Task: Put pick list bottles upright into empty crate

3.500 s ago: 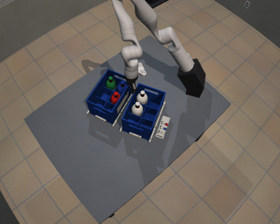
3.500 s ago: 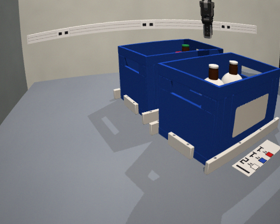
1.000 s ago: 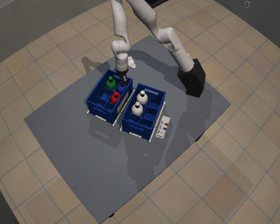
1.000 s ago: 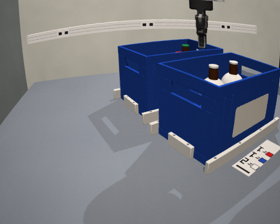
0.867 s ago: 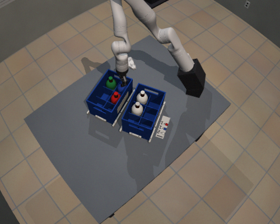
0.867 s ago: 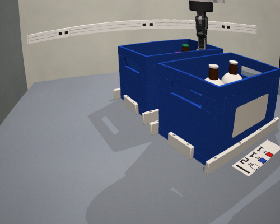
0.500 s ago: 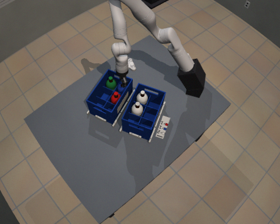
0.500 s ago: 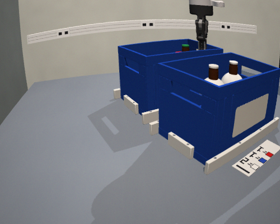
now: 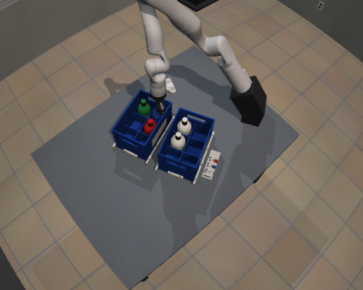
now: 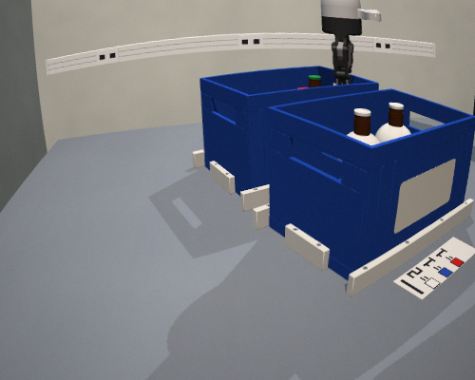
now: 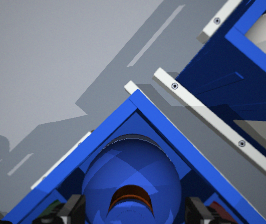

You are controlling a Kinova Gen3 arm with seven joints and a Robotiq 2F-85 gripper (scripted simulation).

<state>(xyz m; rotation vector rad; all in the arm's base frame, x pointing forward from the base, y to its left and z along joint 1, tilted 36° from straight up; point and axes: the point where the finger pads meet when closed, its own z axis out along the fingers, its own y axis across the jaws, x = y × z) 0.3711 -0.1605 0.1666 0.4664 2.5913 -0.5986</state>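
The blue-label bottle lies 70 mm below my hand. From my hand the other things lie so: white bottle: 140 mm to the left, 70 mm below, 40 mm behind; green-label bottle: 80 mm to the right, 70 mm below, 30 mm ahead; red-label bottle: 80 mm ahead, 70 mm below, 30 mm to the left.
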